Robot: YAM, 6 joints.
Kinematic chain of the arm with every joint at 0, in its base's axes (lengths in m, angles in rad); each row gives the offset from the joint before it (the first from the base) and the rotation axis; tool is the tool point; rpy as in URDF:
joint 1: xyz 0 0 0.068 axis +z
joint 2: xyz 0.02 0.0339 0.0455 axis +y
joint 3: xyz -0.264 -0.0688 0 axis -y
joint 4: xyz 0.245 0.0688 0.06 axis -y
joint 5: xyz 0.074 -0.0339 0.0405 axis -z
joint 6: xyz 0.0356 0 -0.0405 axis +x
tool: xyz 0 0 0 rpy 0 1.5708 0
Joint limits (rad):
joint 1: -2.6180..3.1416
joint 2: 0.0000..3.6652
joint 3: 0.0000..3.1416
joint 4: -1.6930..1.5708
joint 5: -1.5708..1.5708
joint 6: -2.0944..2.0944
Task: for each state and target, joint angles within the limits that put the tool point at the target. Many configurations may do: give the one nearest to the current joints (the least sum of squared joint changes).
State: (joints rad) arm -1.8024 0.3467 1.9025 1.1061 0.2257 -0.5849
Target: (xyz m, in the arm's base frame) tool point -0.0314 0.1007 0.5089
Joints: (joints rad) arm -1.4013 0.3309 1.0403 1.0662 0.4032 -0.5849
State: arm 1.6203 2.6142 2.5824 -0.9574 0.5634 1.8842
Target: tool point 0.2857 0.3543 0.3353
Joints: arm 0.9375 2.2197 2.4043 -1.2999 0.6182 1.8842
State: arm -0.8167 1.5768 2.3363 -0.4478 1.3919 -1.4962
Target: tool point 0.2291 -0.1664 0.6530
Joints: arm -0.5209 1.8630 2.7047 -0.0791 1.0192 -1.4962
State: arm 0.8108 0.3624 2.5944 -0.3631 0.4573 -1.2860
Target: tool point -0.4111 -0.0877 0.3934
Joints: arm 0.1741 0.0319 2.2142 -0.7397 0.4406 -1.2860
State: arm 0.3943 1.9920 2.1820 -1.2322 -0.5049 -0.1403
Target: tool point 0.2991 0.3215 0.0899
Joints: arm 0.7818 2.4731 1.8875 -1.2329 -0.5116 -0.1403
